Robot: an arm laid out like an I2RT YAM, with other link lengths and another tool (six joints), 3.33 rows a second.
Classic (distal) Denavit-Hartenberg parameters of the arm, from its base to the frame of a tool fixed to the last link. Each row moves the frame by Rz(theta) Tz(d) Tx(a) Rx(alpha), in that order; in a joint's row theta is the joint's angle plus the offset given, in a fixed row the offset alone. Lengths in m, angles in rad.
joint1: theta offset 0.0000  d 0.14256  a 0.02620  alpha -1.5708
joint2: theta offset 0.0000  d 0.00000  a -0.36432  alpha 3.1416
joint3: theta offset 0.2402  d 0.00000  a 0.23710  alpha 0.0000
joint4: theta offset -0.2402  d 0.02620  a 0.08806  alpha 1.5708
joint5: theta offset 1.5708  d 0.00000  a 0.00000  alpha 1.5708
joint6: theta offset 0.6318  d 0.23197  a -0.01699  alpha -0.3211
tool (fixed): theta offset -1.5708  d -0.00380  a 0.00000  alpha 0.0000
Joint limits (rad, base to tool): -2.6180..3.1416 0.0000..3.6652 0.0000..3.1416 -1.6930..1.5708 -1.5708..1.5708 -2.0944..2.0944
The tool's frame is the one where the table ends.
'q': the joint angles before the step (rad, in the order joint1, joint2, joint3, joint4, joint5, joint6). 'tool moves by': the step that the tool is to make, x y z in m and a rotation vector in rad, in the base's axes. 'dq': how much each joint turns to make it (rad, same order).
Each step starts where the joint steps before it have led.
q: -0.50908, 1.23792, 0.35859, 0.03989, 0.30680, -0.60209
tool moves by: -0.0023, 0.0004, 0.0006, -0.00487, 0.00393, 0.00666
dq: -0.00491, -0.01035, -0.00244, -0.00494, -0.00316, -0.01335
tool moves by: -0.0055, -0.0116, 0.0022, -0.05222, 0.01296, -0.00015
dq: -0.02864, 0.00379, -0.02453, 0.06159, 0.01832, -0.05891
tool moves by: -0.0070, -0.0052, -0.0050, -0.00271, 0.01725, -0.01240
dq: -0.02850, 0.01334, -0.01243, 0.01905, -0.00290, -0.02057
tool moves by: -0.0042, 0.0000, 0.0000, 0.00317, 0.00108, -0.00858
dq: -0.00856, -0.01116, -0.00015, -0.01411, -0.00149, 0.00152
